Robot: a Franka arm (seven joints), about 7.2 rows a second.
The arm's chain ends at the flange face. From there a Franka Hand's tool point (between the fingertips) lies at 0.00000 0.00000 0.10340 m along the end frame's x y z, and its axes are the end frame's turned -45 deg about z.
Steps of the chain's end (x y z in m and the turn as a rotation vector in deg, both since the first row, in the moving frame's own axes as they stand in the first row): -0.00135, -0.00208, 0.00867, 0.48, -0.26, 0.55; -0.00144, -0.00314, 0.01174, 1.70, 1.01, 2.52; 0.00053, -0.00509, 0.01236, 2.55, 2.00, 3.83; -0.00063, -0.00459, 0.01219, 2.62, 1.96, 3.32; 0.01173, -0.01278, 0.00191, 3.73, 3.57, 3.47
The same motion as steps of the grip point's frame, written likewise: 0.00080, -0.00337, 0.00867, 0.52, 0.16, 0.55; 0.00468, -0.00404, 0.01168, 0.49, 1.92, 2.52; 0.00980, -0.00373, 0.01219, 0.39, 3.22, 3.83; 0.00866, -0.00436, 0.01202, 0.47, 3.24, 3.32; 0.02663, -0.00066, 0.00149, 0.11, 5.16, 3.47
